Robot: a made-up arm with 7 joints. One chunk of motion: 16 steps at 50 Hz.
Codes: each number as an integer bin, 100 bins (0 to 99) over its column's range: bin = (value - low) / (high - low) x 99, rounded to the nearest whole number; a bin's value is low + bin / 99 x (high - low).
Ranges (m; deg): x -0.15..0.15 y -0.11..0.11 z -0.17..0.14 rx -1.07..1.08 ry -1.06..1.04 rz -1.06..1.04
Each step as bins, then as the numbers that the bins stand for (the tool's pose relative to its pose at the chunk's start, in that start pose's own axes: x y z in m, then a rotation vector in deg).
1 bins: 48 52 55 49 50 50
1 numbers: -0.0045 0.0056 0.0022 -0.01 0.00 0.00
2 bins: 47 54 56 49 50 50
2 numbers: -0.0076 0.0100 0.0054 -0.01 0.00 0.00
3 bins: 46 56 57 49 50 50
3 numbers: -0.0106 0.0144 0.0085 -0.01 0.00 0.00
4 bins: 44 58 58 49 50 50
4 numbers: -0.0167 0.0189 0.0116 -0.01 0.00 0.00
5 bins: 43 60 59 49 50 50
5 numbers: -0.0197 0.0233 0.0147 -0.01 0.00 0.00
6 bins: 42 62 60 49 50 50
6 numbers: -0.0227 0.0278 0.0179 -0.01 0.00 0.00
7 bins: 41 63 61 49 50 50
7 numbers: -0.0258 0.0300 0.0210 -0.01 0.00 0.00
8 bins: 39 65 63 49 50 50
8 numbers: -0.0318 0.0344 0.0273 -0.01 0.00 0.00
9 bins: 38 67 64 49 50 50
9 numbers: -0.0348 0.0389 0.0304 -0.01 0.00 0.00
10 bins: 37 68 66 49 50 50
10 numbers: -0.0379 0.0411 0.0367 -0.01 0.00 0.00
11 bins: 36 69 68 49 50 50
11 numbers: -0.0409 0.0433 0.0429 -0.01 0.00 0.00
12 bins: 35 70 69 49 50 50
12 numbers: -0.0439 0.0456 0.0461 -0.01 0.00 0.00
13 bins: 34 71 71 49 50 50
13 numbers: -0.0470 0.0478 0.0523 -0.01 0.00 0.00
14 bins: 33 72 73 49 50 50
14 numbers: -0.0500 0.0500 0.0586 -0.01 0.00 0.00
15 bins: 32 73 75 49 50 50
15 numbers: -0.0530 0.0522 0.0648 -0.01 0.00 0.00
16 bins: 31 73 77 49 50 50
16 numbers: -0.0561 0.0522 0.0711 -0.01 0.00 0.00
